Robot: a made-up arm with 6 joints.
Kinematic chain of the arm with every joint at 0, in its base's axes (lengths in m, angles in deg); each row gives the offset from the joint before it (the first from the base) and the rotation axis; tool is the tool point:
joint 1: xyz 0 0 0.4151 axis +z
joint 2: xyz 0.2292 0 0 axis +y
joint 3: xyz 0 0 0.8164 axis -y
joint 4: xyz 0 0 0.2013 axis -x
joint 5: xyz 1.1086 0 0 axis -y
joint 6: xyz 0.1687 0 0 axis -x
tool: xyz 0 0 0
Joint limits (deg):
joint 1: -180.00..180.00
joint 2: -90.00..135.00
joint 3: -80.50..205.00
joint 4: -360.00..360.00
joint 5: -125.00..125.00
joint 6: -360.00..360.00
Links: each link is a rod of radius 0.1 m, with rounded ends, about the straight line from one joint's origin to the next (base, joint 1, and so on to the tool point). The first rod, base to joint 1, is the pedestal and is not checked.
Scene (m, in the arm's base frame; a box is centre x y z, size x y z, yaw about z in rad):
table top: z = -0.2
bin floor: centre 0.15 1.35 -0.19 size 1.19 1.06 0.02 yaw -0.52
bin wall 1: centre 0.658 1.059 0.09 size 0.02 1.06 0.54 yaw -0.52
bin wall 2: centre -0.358 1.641 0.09 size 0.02 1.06 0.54 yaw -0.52
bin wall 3: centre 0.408 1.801 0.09 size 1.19 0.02 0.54 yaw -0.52
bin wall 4: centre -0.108 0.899 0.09 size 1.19 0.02 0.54 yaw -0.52
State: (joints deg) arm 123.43 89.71 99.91 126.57 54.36 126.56
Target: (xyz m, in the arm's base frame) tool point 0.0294 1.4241 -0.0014
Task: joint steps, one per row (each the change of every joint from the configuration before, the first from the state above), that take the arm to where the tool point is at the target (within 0.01 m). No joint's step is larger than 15 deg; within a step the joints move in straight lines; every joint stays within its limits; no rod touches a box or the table.
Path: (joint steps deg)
1: -4.83 -9.38 -14.48 2.16 4.60 0.00
2: -4.82 -9.37 -14.47 2.17 4.59 0.00
3: -4.83 -9.38 -14.48 2.16 4.60 0.00
4: -4.83 -9.37 -14.47 2.17 4.60 0.00
5: -4.82 -9.38 -14.48 2.16 4.59 0.00
6: -4.83 -9.37 -14.47 2.17 4.60 0.00
7: -4.83 -9.38 -14.48 2.16 4.60 0.00
8: -4.82 -9.37 -14.47 2.17 4.60 0.00
9: -0.02 11.04 0.54 -0.26 -2.43 0.00
10: -0.02 11.05 0.55 -0.25 -2.42 0.00
11: -0.02 11.05 0.54 -0.26 -2.43 0.00

